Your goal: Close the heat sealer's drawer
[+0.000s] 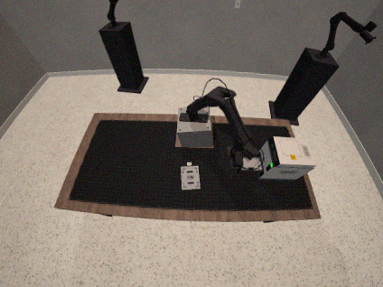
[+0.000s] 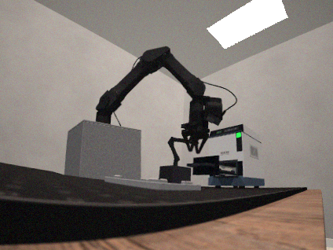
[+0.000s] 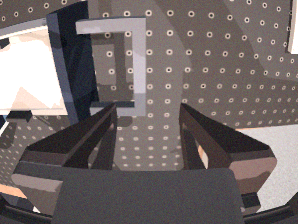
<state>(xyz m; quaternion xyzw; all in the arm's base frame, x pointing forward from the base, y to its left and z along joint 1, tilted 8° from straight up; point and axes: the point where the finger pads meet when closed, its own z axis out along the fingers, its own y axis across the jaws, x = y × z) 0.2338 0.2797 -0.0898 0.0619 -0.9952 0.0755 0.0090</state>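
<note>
The sealer drawer lies 12 cm to the left of my hand and 6 cm below it.
</note>
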